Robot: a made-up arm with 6 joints. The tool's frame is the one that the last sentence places. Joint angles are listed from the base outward.
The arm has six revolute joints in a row. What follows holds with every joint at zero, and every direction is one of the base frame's.
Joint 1 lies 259.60 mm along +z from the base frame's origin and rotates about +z.
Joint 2 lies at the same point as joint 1 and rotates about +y.
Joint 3 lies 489.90 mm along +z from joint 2 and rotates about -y.
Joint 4 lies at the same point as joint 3 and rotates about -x.
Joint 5 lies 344.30 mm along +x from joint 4 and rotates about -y.
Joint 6 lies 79.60 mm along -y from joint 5 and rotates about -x.
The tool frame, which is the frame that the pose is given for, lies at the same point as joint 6; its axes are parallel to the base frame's.
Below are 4 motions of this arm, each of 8 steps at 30 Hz.
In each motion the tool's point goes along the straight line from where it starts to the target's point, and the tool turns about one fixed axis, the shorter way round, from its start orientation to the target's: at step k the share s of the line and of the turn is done. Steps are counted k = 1, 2, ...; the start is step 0. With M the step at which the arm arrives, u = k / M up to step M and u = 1 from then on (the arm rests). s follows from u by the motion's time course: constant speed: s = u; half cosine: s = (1 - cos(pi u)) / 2; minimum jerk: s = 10 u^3 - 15 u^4 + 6 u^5.
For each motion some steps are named. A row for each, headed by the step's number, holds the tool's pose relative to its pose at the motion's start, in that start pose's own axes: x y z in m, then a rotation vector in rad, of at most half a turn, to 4 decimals.
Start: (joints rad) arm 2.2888 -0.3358 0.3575 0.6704 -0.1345 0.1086
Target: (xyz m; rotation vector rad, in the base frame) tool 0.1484 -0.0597 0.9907 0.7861 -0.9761 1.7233
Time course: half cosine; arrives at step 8
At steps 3, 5, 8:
3: -0.0528 -0.0329 0.0229 0.0744 -0.1107 -0.0690
5: -0.1183 -0.0738 0.0512 0.1667 -0.2480 -0.1546
8: -0.1711 -0.1067 0.0741 0.2411 -0.3587 -0.2236

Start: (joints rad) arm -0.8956 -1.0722 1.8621 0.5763 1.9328 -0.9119
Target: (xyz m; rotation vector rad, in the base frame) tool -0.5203 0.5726 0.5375 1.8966 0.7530 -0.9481
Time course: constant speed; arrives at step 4
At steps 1, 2, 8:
1: -0.0007 0.0040 -0.0045 0.0030 -0.0081 0.0078
2: -0.0013 0.0081 -0.0090 0.0059 -0.0163 0.0156
8: -0.0026 0.0161 -0.0180 0.0118 -0.0325 0.0313

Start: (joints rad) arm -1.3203 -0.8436 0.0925 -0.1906 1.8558 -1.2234
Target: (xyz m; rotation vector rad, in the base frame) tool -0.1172 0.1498 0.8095 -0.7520 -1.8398 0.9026
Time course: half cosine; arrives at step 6
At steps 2, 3, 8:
2: 0.0019 0.0118 0.0041 0.0295 0.0126 -0.0342
3: 0.0038 0.0235 0.0083 0.0589 0.0252 -0.0684
8: 0.0077 0.0471 0.0165 0.1179 0.0504 -0.1368

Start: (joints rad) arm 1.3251 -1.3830 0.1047 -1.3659 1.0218 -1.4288
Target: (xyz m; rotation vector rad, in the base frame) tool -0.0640 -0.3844 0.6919 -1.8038 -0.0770 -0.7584
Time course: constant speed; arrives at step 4
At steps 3, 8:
3: 0.0125 0.0060 -0.0069 0.0376 -0.0185 0.0018
8: 0.0167 0.0080 -0.0093 0.0501 -0.0246 0.0024

